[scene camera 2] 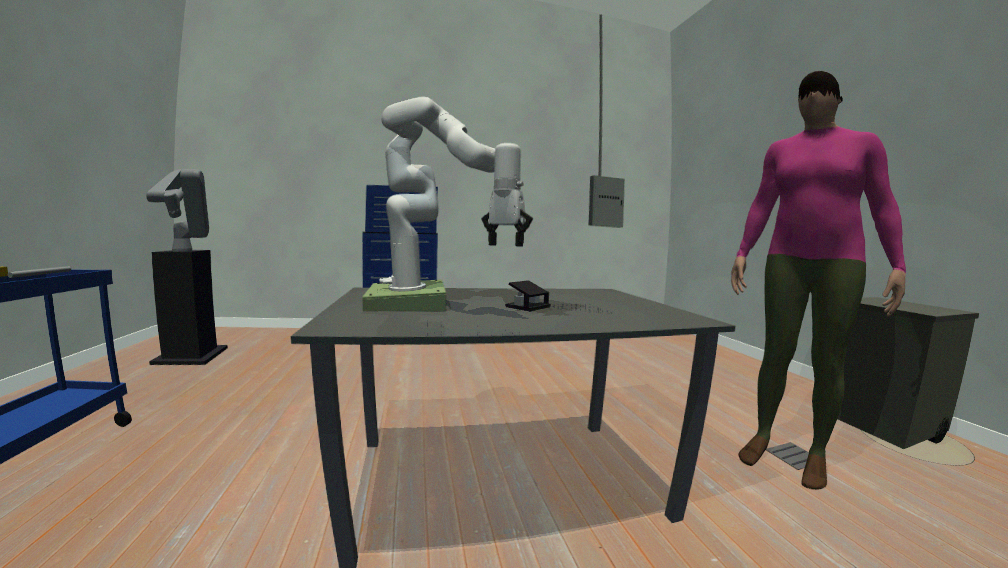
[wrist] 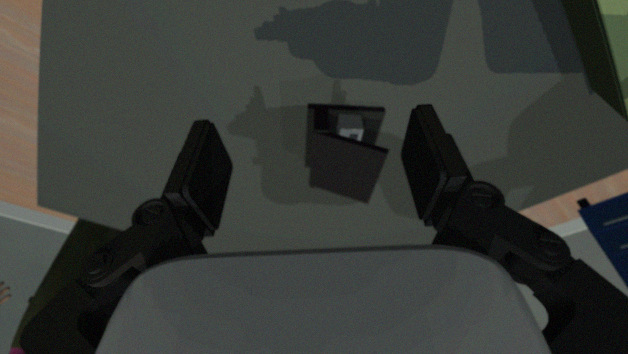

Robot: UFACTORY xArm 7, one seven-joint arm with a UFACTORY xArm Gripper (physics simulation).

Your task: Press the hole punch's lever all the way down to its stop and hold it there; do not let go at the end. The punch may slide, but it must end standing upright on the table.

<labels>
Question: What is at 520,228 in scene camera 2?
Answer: The gripper.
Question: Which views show the black hole punch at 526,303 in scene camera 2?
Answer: Scene camera 2 and the wrist view: all of them.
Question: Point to a black hole punch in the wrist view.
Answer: At 342,120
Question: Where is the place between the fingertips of the gripper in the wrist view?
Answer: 313,136
</labels>
